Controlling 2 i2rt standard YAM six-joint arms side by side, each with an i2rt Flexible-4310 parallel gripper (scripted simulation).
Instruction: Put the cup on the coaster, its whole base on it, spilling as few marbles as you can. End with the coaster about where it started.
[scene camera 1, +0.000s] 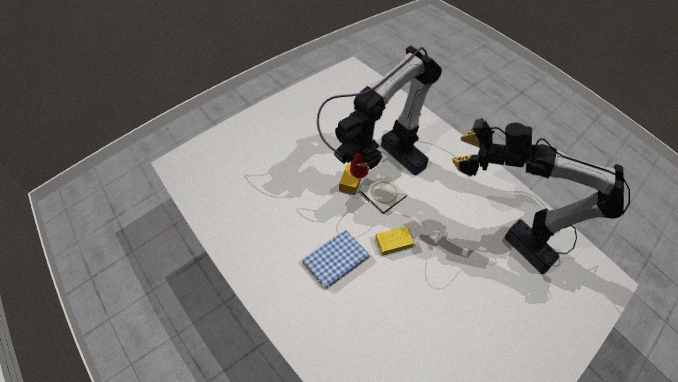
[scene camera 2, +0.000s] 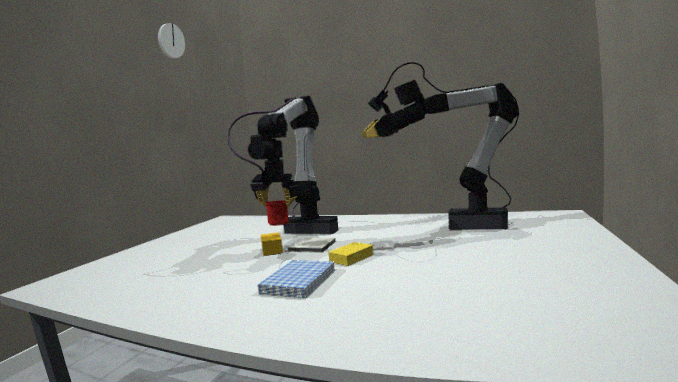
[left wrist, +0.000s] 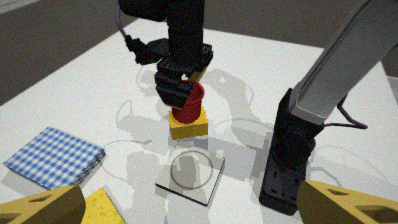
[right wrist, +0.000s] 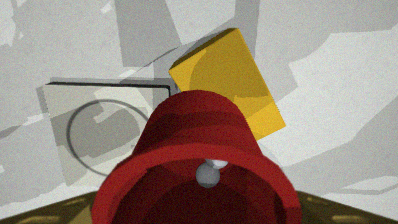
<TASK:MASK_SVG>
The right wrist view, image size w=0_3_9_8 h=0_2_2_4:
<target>red cup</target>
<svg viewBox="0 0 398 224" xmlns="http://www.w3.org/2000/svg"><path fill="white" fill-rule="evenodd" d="M91 210L92 224L301 224L302 218L298 195L292 183L276 163L263 155L244 115L237 105L220 94L205 90L182 91L168 97L156 107L150 115L132 154L119 162L101 184ZM229 162L225 167L219 169L220 180L216 186L204 188L199 185L195 174L198 166L206 162L205 159Z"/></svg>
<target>orange-yellow block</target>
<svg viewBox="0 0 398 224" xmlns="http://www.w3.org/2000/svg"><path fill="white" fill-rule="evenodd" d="M228 28L175 61L168 72L181 92L205 90L228 98L242 112L256 141L284 128L286 124L238 28Z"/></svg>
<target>square coaster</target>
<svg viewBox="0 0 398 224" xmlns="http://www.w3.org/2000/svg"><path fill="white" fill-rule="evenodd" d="M66 186L100 187L114 167L132 154L150 115L161 102L170 97L170 86L86 82L50 82L43 85L42 88Z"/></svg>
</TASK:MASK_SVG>
